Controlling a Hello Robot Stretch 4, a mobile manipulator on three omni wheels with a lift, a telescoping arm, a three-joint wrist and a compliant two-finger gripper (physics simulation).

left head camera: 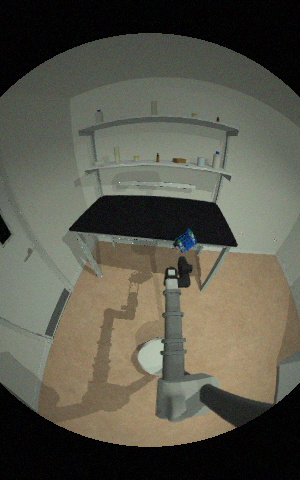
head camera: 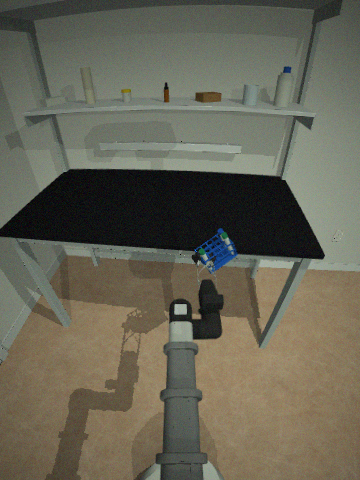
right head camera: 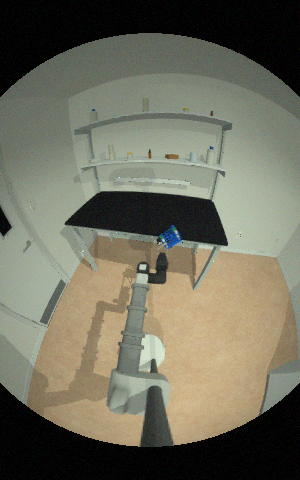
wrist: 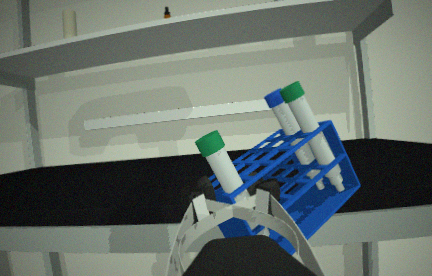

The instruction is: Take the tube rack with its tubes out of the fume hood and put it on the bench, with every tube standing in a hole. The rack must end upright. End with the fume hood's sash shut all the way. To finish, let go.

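Where they show: gripper, fingertip midpoint: [wrist: 230, 188]; robot's base at its link origin: [left head camera: 158, 355] [right head camera: 144, 350].
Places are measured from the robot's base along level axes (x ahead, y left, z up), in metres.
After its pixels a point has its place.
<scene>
The blue tube rack [head camera: 223, 259] @[x 0.742, y -0.167, z 0.888 m] [left head camera: 189, 245] @[x 0.738, y -0.170, z 0.889 m] [right head camera: 174, 242] @[x 0.735, y -0.173, z 0.889 m] [wrist: 325, 215] @[x 0.728, y -0.175, z 0.889 m] is tilted at the front edge of the black-topped bench [head camera: 150, 210] @[x 1.097, y 0.148, z 0.887 m] [left head camera: 145, 215] @[x 1.126, y 0.169, z 0.886 m] [right head camera: 140, 212] @[x 1.105, y 0.124, z 0.887 m] [wrist: 100, 195] @[x 0.921, y 0.131, z 0.886 m]. Whether it touches the bench is unclear. In the wrist view, a green-capped tube [wrist: 225, 170] @[x 0.695, y -0.086, z 0.946 m] leans in the rack's near end; a blue-capped tube [wrist: 285, 117] @[x 0.760, y -0.153, z 0.984 m] and another green-capped tube [wrist: 305, 112] @[x 0.736, y -0.166, z 0.986 m] lean in its far end. My gripper [head camera: 204, 260] @[x 0.745, y -0.089, z 0.920 m] [wrist: 230, 188] @[x 0.745, y -0.089, z 0.920 m] has its dark fingertips on both sides of the rack's near end, shut on it. The fume hood and its sash do not show.
A shelf [head camera: 170, 106] @[x 1.652, y 0.053, z 1.260 m] [wrist: 200, 37] with bottles, jars and a brown box [head camera: 208, 97] @[x 1.391, y -0.147, z 1.367 m] runs above the bench's back. A pale rail [head camera: 170, 147] @[x 1.558, y 0.056, z 1.056 m] [wrist: 175, 115] @[x 1.563, y 0.093, z 1.056 m] is on the wall below it. A bench leg [head camera: 283, 305] @[x 0.793, y -0.547, z 0.486 m] stands right of my arm.
</scene>
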